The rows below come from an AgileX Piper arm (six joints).
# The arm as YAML. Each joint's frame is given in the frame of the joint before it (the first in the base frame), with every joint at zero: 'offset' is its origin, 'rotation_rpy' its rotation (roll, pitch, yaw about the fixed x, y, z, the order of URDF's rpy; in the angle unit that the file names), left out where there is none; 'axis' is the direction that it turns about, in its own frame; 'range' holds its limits. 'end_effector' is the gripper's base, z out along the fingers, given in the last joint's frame.
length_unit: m
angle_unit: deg
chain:
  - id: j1
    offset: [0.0, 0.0, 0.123]
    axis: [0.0, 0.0, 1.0]
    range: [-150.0, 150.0]
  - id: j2
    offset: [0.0, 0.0, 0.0]
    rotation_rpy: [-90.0, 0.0, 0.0]
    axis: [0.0, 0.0, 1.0]
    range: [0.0, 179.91]
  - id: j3
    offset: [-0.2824, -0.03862, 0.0]
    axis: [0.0, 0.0, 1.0]
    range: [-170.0, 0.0]
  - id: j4
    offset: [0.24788, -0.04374, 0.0]
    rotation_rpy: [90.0, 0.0, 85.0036]
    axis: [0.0, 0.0, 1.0]
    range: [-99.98, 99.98]
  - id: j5
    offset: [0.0, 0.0, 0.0]
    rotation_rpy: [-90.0, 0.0, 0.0]
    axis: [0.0, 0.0, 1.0]
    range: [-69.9, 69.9]
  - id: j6
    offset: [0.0, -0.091, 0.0]
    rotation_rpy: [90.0, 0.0, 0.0]
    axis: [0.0, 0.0, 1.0]
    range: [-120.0, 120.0]
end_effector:
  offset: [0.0, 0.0, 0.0]
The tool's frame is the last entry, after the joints.
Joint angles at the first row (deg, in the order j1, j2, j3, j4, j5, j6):
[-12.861, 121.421, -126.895, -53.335, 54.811, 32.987]
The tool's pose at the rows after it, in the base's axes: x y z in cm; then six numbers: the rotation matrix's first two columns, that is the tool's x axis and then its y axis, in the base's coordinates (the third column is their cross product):
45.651 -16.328 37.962 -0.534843 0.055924 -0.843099 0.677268 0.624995 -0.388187
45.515 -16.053 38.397 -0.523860 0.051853 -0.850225 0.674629 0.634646 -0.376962
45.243 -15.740 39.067 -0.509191 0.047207 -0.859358 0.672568 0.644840 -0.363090
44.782 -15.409 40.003 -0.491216 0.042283 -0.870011 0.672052 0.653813 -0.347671
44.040 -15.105 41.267 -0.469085 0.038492 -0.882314 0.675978 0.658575 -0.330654
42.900 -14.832 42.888 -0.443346 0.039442 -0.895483 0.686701 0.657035 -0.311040
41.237 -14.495 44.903 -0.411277 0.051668 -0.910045 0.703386 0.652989 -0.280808
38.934 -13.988 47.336 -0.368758 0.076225 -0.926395 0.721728 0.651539 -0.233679
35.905 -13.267 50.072 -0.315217 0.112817 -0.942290 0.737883 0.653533 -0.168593
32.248 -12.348 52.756 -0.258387 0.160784 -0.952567 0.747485 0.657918 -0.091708
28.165 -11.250 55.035 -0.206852 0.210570 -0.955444 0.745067 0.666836 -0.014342
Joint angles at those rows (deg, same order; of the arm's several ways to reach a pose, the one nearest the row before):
[-12.688, 120.999, -126.738, -52.971, 54.341, 32.955]
[-12.493, 120.344, -126.533, -52.501, 53.811, 32.896]
[-12.299, 119.395, -126.330, -51.920, 53.282, 32.737]
[-12.120, 118.109, -126.141, -51.304, 52.875, 32.469]
[-12.006, 116.422, -126.014, -50.775, 52.778, 32.173]
[-11.966, 114.229, -125.949, -50.319, 53.296, 31.882]
[-11.962, 111.340, -125.935, -49.434, 54.576, 31.569]
[-11.962, 107.564, -125.939, -47.750, 56.461, 31.175]
[-11.962, 102.874, -125.936, -45.268, 58.932, 30.769]
[-11.963, 97.512, -125.814, -42.153, 62.061, 30.385]
[-11.963, 91.494, -124.867, -38.725, 65.196, 30.024]

